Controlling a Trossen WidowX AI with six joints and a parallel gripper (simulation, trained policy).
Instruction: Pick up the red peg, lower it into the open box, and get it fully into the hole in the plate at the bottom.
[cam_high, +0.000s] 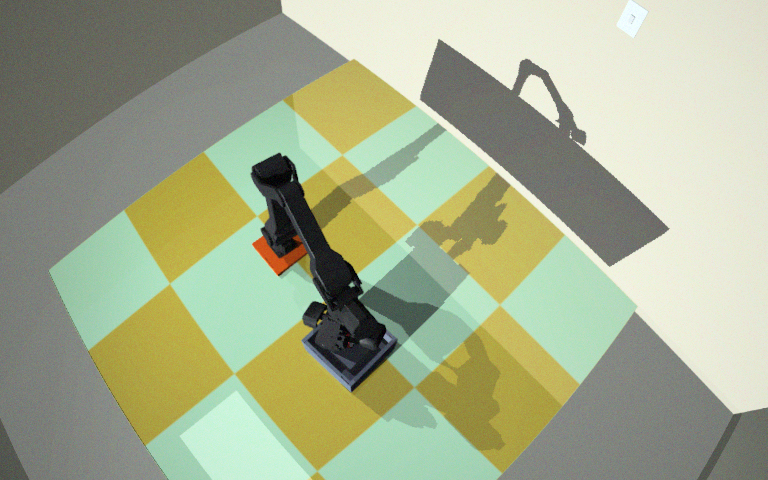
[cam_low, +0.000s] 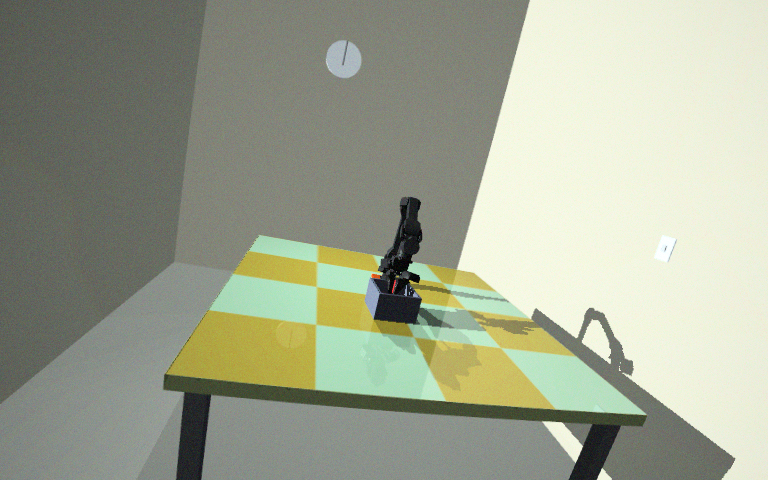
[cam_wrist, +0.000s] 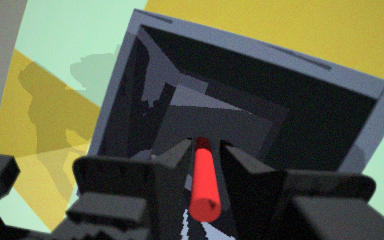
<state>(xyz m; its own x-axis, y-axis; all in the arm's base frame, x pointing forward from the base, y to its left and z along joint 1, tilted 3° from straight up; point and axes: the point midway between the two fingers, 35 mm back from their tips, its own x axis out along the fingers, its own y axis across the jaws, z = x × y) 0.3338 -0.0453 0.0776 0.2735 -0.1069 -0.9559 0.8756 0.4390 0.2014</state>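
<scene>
Now: gripper tip 1 cm to the right of the red peg, 1 cm below it and 1 cm past it. Round my gripper tip: box 4 cm below, 1 cm to the left; then plate 2 cm below, 1 cm to the left.
</scene>
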